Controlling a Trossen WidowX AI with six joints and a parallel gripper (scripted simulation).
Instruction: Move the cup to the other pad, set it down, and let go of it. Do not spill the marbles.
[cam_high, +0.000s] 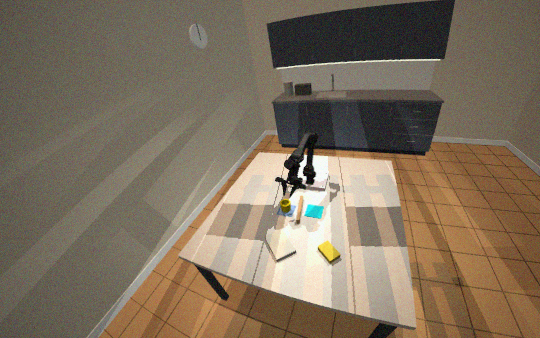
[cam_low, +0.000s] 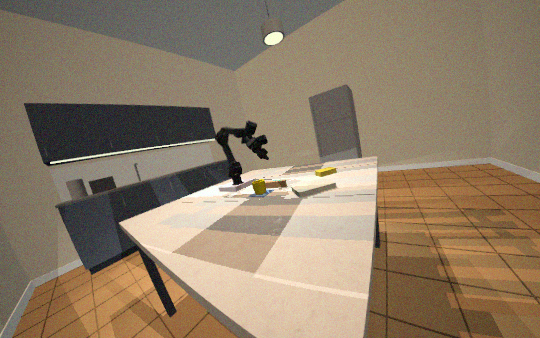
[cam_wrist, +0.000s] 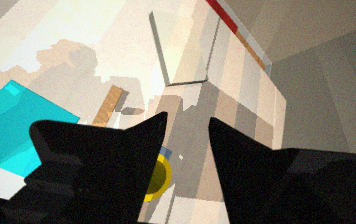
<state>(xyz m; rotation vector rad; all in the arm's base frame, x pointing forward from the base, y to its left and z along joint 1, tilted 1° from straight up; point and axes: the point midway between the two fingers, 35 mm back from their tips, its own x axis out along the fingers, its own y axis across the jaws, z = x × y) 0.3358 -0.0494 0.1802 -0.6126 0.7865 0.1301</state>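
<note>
Now: gripper tip 70 mm past the olive-yellow cup, 50 mm to the left of it and 150 mm above it. From my gripper tip the other things lie so: wooden bar (80 mm behind, 50 mm to the left, 180 mm below); then white book (220 mm ahead, 10 mm to the left, 170 mm below); then cyan pad (90 mm behind, 140 mm to the left, 200 mm below).
</note>
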